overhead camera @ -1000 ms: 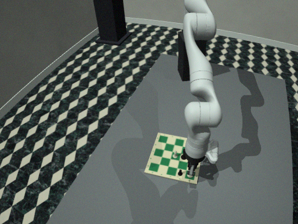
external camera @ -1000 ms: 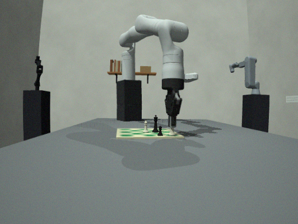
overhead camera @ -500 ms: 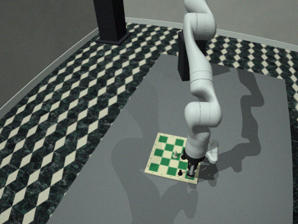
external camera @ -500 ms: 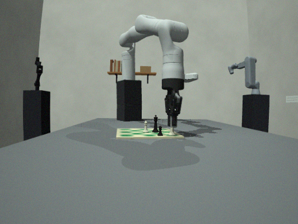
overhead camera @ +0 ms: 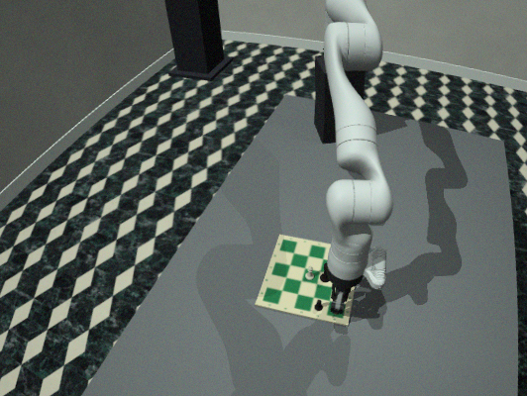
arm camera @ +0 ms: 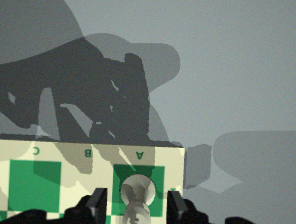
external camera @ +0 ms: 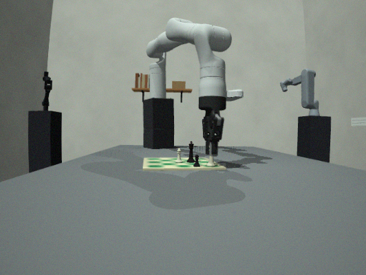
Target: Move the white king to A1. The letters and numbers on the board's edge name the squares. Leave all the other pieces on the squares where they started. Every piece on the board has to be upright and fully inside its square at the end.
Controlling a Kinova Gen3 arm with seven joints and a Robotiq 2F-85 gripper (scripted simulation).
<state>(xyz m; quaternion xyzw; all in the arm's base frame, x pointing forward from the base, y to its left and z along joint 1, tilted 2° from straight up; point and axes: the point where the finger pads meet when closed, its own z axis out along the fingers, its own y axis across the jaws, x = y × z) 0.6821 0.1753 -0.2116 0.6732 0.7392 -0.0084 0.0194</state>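
Now: hand 2 cm above the white king. The rest, counted from my hand: small white piece 7 cm behind, 9 cm to the right, 3 cm below; then tall black piece 7 cm behind, 5 cm to the right, 2 cm below; then black pawn 1 cm ahead, 4 cm to the right, 3 cm below.
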